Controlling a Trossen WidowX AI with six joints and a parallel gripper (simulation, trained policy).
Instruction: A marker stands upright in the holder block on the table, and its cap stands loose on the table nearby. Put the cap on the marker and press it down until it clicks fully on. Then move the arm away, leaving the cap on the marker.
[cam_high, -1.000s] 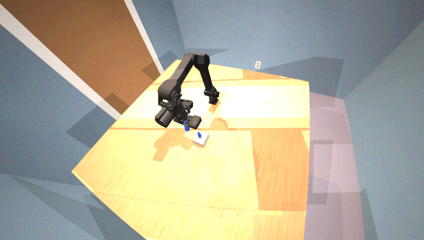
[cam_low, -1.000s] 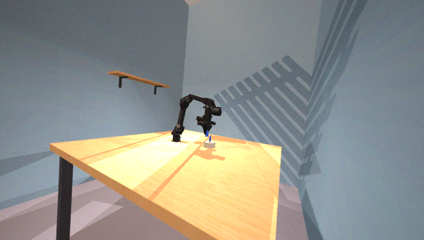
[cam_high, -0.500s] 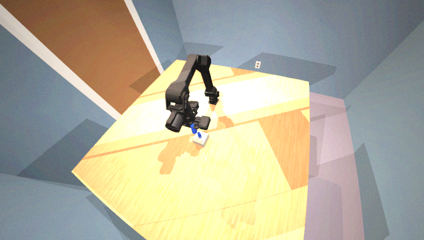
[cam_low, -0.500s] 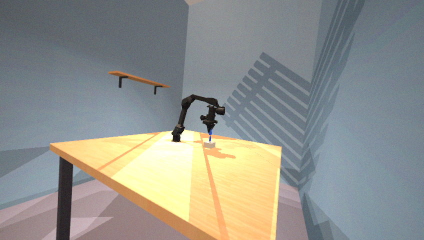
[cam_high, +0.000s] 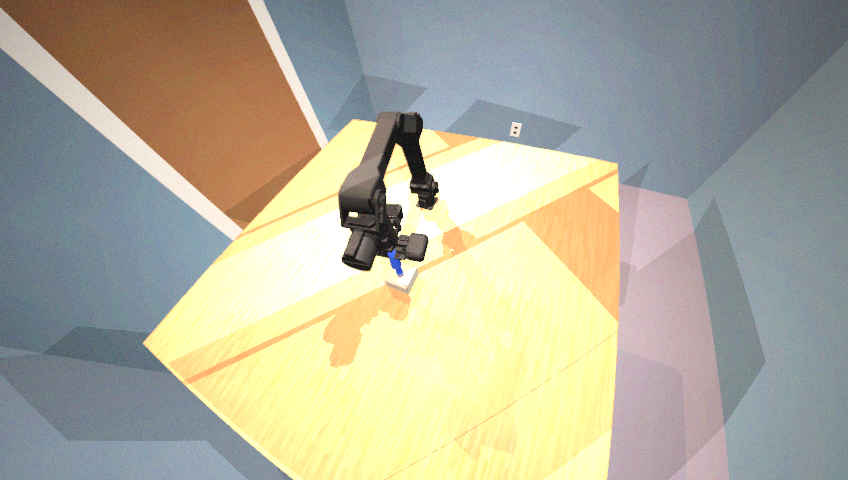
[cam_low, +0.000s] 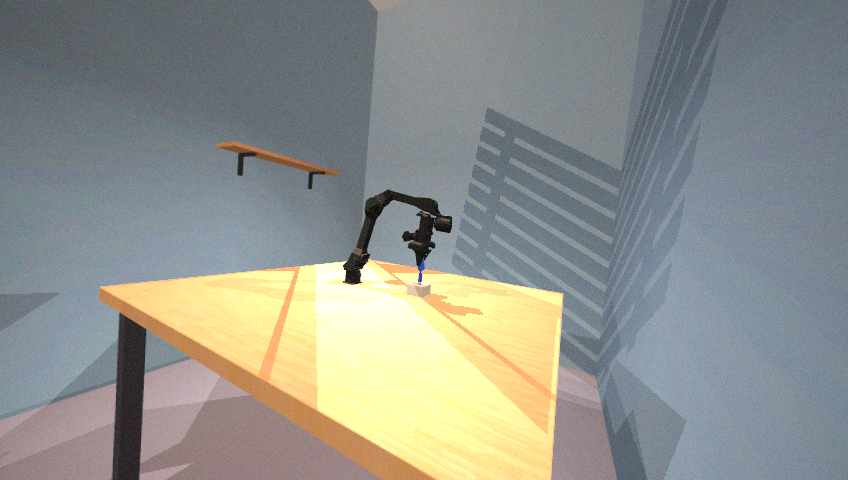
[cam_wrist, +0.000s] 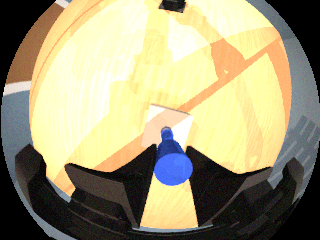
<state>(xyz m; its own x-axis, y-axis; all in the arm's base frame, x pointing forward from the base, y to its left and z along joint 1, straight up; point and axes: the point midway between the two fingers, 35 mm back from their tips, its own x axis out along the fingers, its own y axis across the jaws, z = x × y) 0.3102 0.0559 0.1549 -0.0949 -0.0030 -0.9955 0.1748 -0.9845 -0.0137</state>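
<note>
Right now my gripper tip is 100 mm above the white holder block and 10 mm short of it. From my gripper tip the other things lie so: blue marker cap 10 mm ahead, 10 mm above.
</note>
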